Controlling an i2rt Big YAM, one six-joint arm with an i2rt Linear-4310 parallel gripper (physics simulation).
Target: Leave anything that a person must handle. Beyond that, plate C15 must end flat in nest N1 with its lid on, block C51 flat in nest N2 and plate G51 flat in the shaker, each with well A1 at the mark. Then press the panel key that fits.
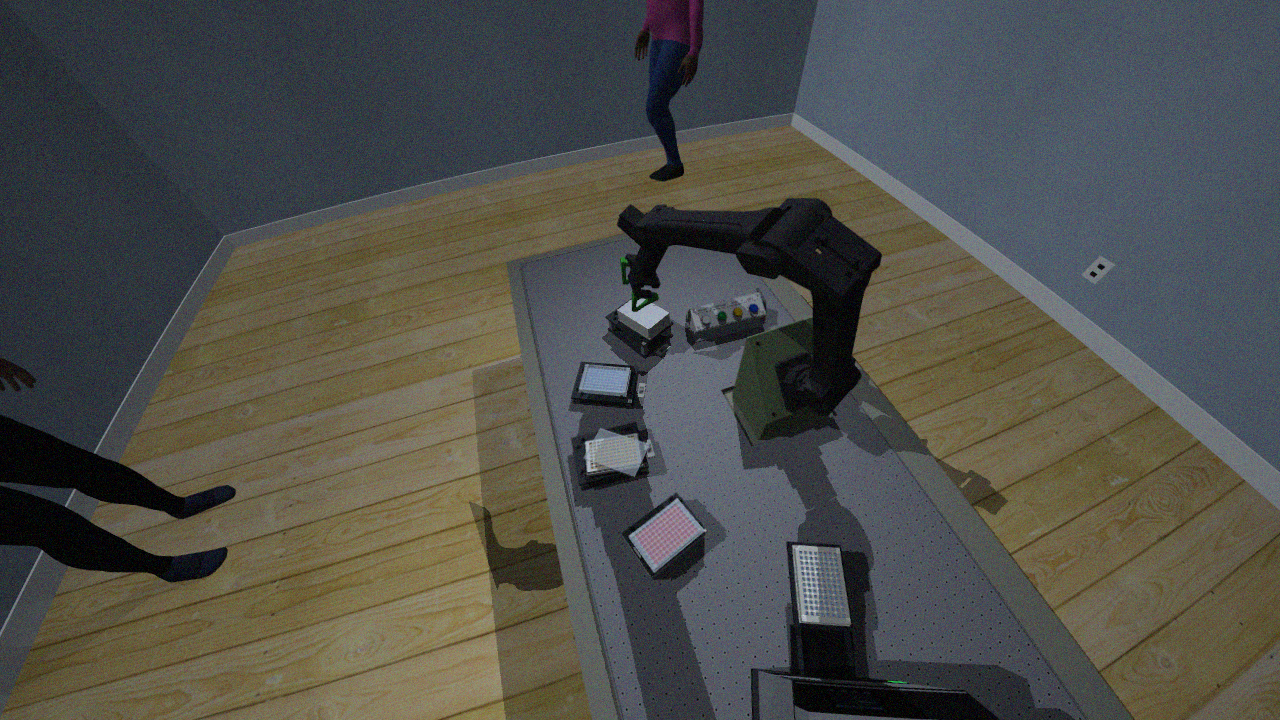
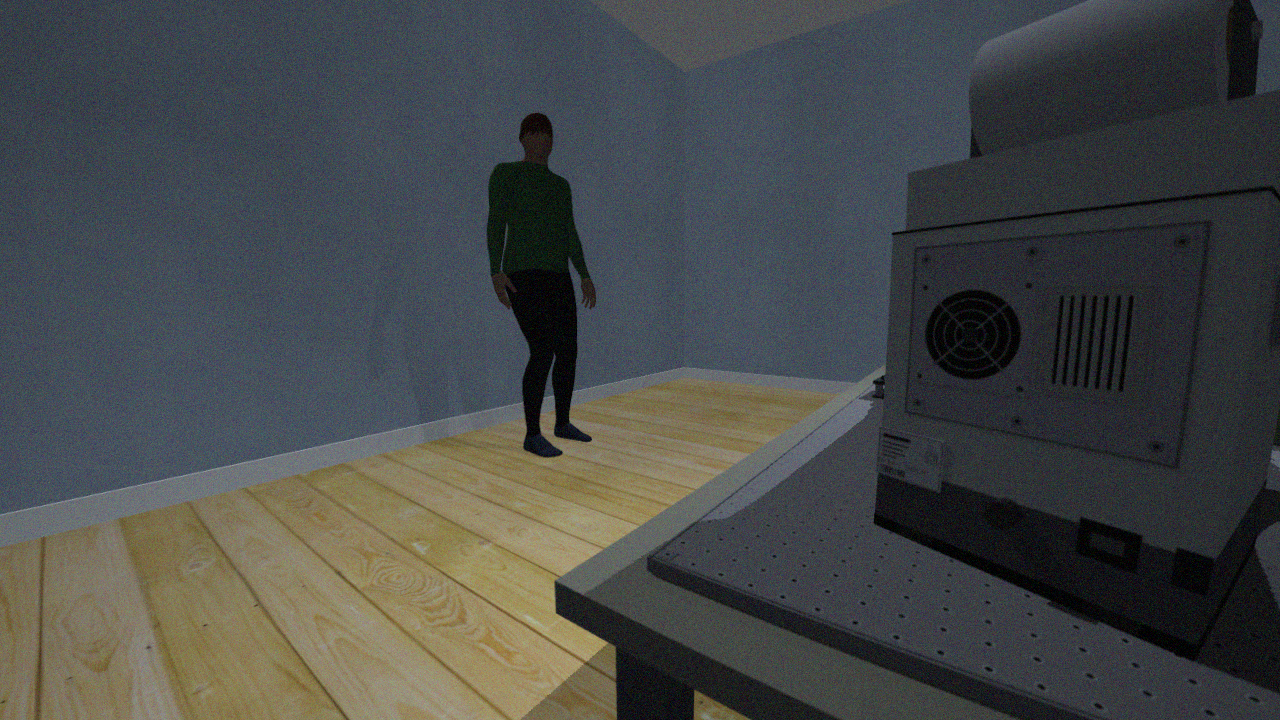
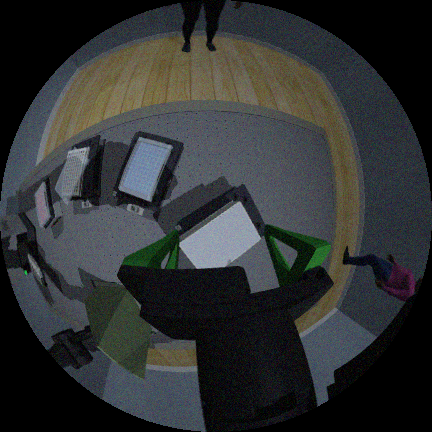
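My gripper (image 1: pixel 634 284) (image 3: pixel 222 231) is open and empty, with its green fingers spread over a white-topped block (image 1: pixel 644 317) (image 3: pixel 225 240) on a dark nest at the table's far end. A blue plate (image 1: pixel 605 380) (image 3: pixel 146 170) lies in the neighbouring nest. A pale plate (image 1: pixel 608 454) (image 3: pixel 74 172) sits in the nest beyond, with a clear lid askew on it. A pink plate (image 1: pixel 666 534) (image 3: pixel 43 204) lies on a dark base. A white well plate (image 1: pixel 819 586) stands on a black holder. The key panel (image 1: pixel 726 319) has white, green, orange and blue keys. Plate names are unreadable.
The green arm mount (image 1: pixel 771 385) (image 3: pixel 120 325) stands beside the panel. A black device (image 1: pixel 881 700) is at the near end. A large grey instrument (image 2: pixel 1056 358) stands on the table. People (image 1: pixel 669 89) (image 2: pixel 537 219) (image 3: pixel 400 280) stand off the table.
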